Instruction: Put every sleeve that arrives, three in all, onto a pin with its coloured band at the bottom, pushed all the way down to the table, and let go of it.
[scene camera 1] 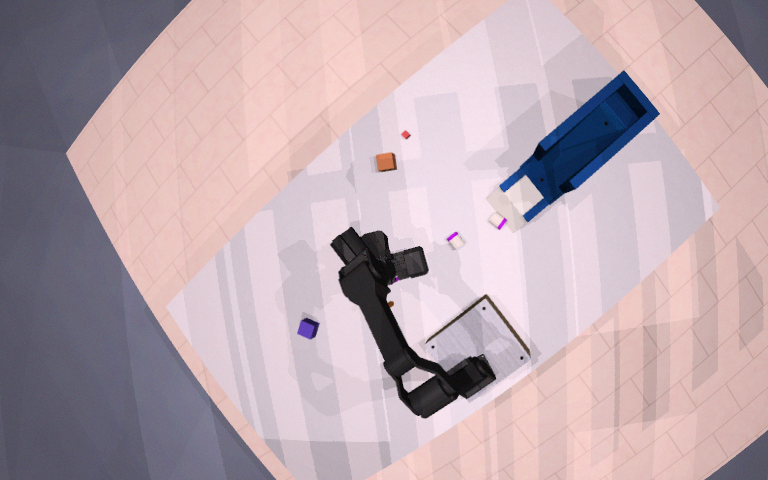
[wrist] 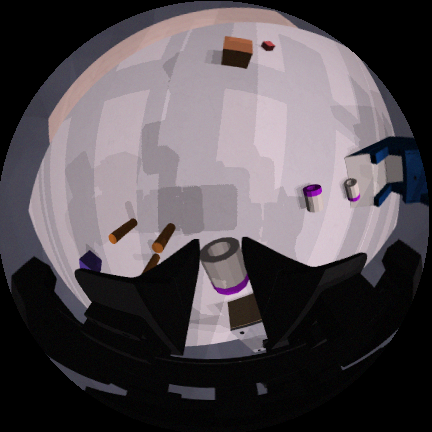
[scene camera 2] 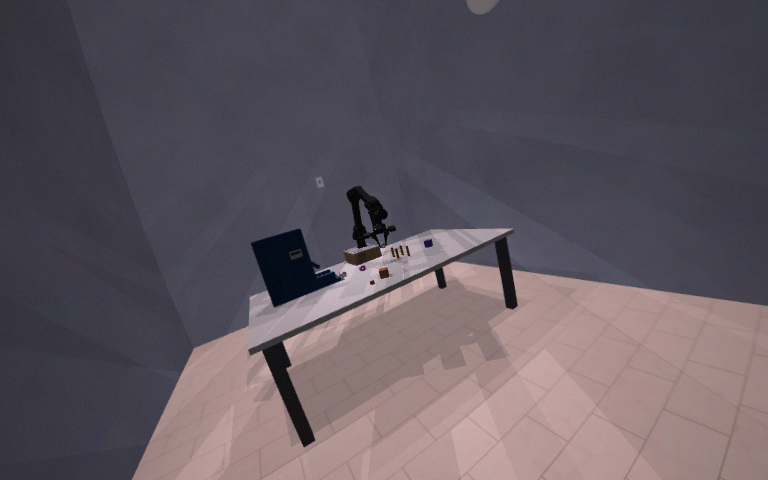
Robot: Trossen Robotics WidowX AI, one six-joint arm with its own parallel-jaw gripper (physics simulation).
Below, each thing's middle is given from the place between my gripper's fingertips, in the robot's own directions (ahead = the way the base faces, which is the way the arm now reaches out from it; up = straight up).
The orange-brown block (wrist: 236,51) is 23 cm ahead of my hand, 10 cm to the right of it and 8 cm below it.
